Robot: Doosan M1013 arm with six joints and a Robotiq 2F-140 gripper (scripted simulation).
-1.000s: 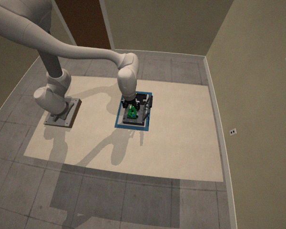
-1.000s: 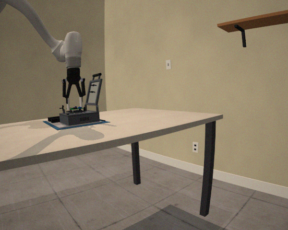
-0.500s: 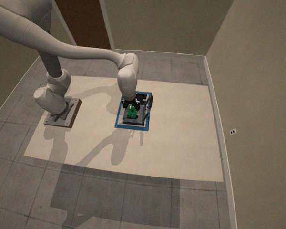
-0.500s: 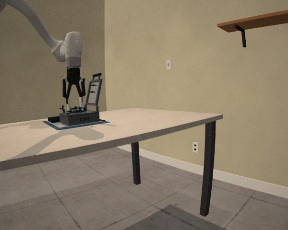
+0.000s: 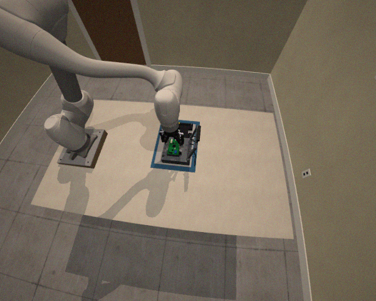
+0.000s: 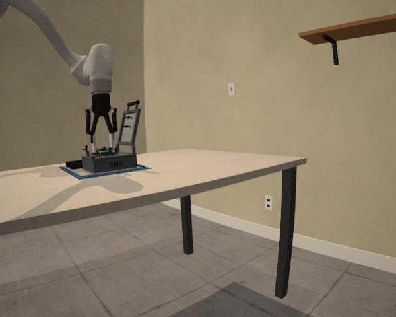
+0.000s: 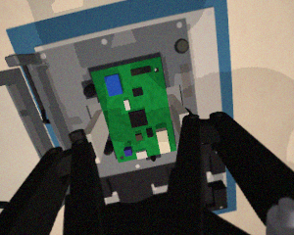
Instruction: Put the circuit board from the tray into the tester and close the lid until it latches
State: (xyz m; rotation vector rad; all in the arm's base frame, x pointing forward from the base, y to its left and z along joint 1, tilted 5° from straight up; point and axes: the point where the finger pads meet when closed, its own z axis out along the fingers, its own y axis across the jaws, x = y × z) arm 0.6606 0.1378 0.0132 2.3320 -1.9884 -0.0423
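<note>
Now: the pin plate 1 cm ahead of my hand, 1 cm to the left of it and 4 cm below it. From my hand the other things lie so: latch hook (7 cm behind, 5 cm to the left, 2 cm below); then tester (3 cm ahead, 4 cm to the left, 1 cm above); then tester lid (12 cm ahead, 2 cm to the left, 8 cm above).
</note>
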